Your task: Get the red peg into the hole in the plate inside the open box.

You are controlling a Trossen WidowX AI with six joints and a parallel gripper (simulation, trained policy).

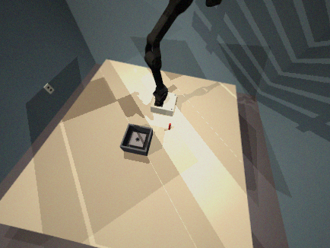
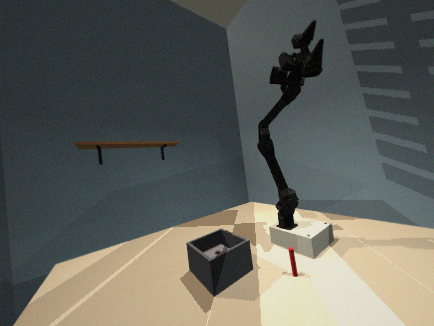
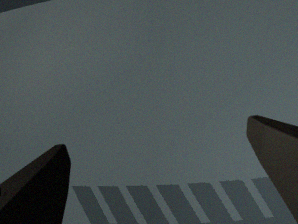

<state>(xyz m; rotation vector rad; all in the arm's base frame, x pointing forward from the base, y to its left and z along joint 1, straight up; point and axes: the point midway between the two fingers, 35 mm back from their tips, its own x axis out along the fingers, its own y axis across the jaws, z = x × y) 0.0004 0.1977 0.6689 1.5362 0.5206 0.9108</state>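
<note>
Now: the red peg 15 cm ahead of my gripper tip, 11 cm to the right of it and 71 cm below it. Also, from my gripper tip: dark box (29 cm ahead, 29 cm to the right, 72 cm below); then light grey plate (29 cm ahead, 29 cm to the right, 70 cm below).
</note>
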